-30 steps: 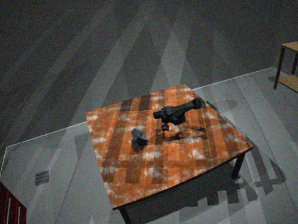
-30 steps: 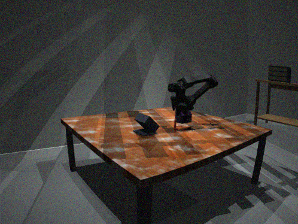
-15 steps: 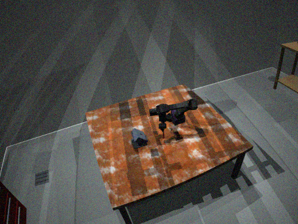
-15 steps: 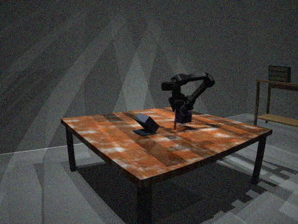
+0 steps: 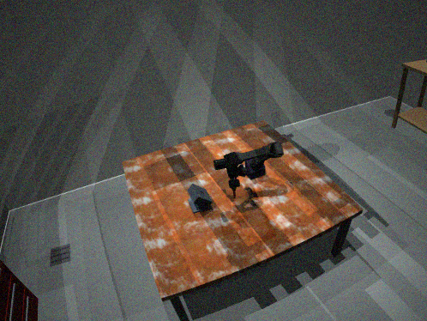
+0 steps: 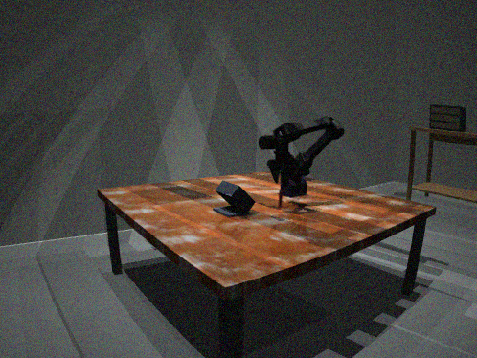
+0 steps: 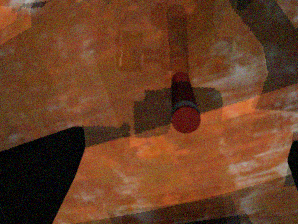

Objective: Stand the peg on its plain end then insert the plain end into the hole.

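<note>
Right now the peg is 40 mm below my gripper tip. Round my gripper tip: sloped panel: 200 mm ahead, 80 mm to the right, 30 mm below.
</note>
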